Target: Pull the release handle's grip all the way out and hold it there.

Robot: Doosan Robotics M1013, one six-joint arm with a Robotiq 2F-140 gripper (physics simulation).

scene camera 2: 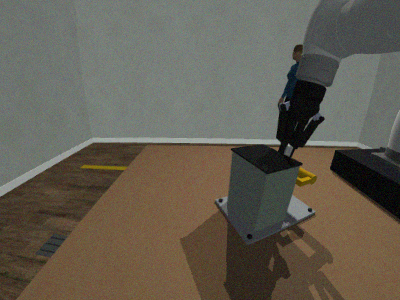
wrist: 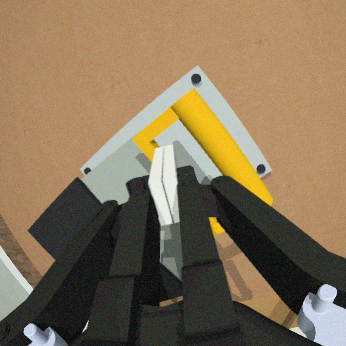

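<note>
The release handle's yellow grip [scene camera 2: 311, 178] [wrist: 225, 150] stands out from the far right side of a grey-green box [scene camera 2: 257, 195] [wrist: 114, 182] with a black top. The box is fixed to a pale grey base plate [scene camera 2: 300, 208] [wrist: 220, 110] with black bolts. My gripper [scene camera 2: 287, 149] [wrist: 167, 161] is shut with its pale pads together and nothing between them. In the wrist view the pads lie to the left of the thick grip bar, over the handle's frame. The fingers hide part of the frame and the rod.
The box stands on a brown table top [scene camera 2: 150, 215] [wrist: 75, 75]. A black robot base block [scene camera 2: 367, 175] is at the right. A person in a blue top [scene camera 2: 290, 82] stands behind the arm, partly hidden. Wooden floor with a yellow strip [scene camera 2: 104, 167] lies to the left.
</note>
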